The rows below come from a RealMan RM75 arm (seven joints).
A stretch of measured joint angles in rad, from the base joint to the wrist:
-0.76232 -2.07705 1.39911 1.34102 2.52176 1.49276 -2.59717
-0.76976 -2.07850 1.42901 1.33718 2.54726 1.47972 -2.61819
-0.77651 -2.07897 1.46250 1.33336 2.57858 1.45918 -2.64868
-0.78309 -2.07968 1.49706 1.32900 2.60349 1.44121 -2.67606
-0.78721 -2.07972 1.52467 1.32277 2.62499 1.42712 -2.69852
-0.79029 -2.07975 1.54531 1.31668 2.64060 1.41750 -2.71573
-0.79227 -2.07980 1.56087 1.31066 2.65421 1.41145 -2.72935
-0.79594 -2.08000 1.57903 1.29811 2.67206 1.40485 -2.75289
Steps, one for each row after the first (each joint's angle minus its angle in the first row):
-0.00744 -0.00145 0.02990 -0.00384 0.02550 -0.01304 -0.02102
-0.01419 -0.00192 0.06339 -0.00766 0.05682 -0.03358 -0.05151
-0.02077 -0.00263 0.09795 -0.01202 0.08173 -0.05155 -0.07889
-0.02489 -0.00267 0.12556 -0.01825 0.10323 -0.06564 -0.10135
-0.02797 -0.00270 0.14620 -0.02434 0.11884 -0.07526 -0.11856
-0.02995 -0.00275 0.16176 -0.03036 0.13245 -0.08131 -0.13218
-0.03362 -0.00295 0.17992 -0.04291 0.15030 -0.08791 -0.15572

